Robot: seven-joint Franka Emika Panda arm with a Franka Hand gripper.
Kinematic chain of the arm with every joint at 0, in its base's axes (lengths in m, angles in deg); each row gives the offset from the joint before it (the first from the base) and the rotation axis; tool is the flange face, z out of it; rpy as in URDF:
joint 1: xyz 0 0 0.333 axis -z
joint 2: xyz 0 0 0 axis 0.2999 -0.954 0
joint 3: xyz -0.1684 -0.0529 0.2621 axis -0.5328 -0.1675 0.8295
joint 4: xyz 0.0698 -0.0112 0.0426 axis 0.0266 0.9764 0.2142
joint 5: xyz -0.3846 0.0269 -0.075 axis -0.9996 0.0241 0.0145
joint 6: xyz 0 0 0 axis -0.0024 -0.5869 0.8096
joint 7: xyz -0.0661 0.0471 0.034 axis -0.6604 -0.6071 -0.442
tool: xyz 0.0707 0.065 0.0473 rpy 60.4 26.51 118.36
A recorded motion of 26 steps. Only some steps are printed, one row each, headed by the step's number.
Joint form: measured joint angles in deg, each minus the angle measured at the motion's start. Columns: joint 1, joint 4, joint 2, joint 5, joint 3, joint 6, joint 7.
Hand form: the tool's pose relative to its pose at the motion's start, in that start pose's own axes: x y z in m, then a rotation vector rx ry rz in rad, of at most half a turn. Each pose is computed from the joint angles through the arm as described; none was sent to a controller.
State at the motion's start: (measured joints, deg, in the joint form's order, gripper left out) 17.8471 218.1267 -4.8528 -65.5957 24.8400 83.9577 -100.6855
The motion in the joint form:
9: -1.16 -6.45 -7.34 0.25 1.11 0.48 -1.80
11: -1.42 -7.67 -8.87 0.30 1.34 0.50 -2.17
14: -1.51 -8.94 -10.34 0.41 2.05 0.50 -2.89
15: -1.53 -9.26 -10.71 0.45 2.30 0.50 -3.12
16: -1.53 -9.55 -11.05 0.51 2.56 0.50 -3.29
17: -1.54 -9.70 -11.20 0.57 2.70 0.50 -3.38
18: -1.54 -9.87 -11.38 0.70 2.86 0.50 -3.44
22: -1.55 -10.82 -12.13 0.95 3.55 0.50 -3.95
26: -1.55 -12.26 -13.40 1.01 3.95 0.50 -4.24
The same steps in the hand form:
9: 0.0143 -0.0376 -0.0003 -0.0037 -0.0063 -0.0058
11: 0.0164 -0.0451 0.0013 -0.0068 -0.0104 -0.0076
14: 0.0169 -0.0543 0.0024 -0.0100 -0.0122 -0.0075
15: 0.0166 -0.0569 0.0027 -0.0109 -0.0126 -0.0077
16: 0.0162 -0.0594 0.0031 -0.0116 -0.0131 -0.0084
17: 0.0160 -0.0607 0.0031 -0.0114 -0.0133 -0.0087
18: 0.0157 -0.0622 0.0031 -0.0109 -0.0143 -0.0088
22: 0.0152 -0.0696 0.0017 -0.0076 -0.0130 -0.0090
26: 0.0179 -0.0779 0.0006 -0.0046 -0.0121 -0.0106

